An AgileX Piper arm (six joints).
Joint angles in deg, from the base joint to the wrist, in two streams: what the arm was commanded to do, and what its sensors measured. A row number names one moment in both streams.
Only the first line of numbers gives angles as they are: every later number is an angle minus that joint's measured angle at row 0.
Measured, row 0:
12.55, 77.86, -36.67, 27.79, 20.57, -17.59
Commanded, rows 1 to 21:
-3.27, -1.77, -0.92, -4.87, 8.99, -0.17
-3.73, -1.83, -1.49, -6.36, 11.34, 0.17
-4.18, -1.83, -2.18, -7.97, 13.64, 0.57
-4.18, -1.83, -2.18, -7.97, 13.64, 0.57
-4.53, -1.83, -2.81, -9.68, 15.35, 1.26
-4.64, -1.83, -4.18, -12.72, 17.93, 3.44
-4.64, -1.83, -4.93, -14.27, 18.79, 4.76
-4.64, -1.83, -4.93, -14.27, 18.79, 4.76
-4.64, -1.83, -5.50, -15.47, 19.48, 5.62
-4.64, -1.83, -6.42, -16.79, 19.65, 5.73
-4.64, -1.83, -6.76, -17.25, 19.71, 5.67
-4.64, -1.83, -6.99, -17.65, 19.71, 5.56
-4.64, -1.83, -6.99, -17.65, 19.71, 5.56
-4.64, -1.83, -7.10, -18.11, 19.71, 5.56
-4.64, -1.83, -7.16, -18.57, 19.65, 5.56
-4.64, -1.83, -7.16, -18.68, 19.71, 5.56
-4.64, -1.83, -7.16, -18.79, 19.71, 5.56
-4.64, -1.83, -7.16, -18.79, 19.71, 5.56
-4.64, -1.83, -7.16, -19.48, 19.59, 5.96
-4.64, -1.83, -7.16, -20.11, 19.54, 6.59
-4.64, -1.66, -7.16, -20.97, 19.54, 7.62
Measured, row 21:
-4.30, -1.54, -6.93, -19.14, 18.96, 5.90
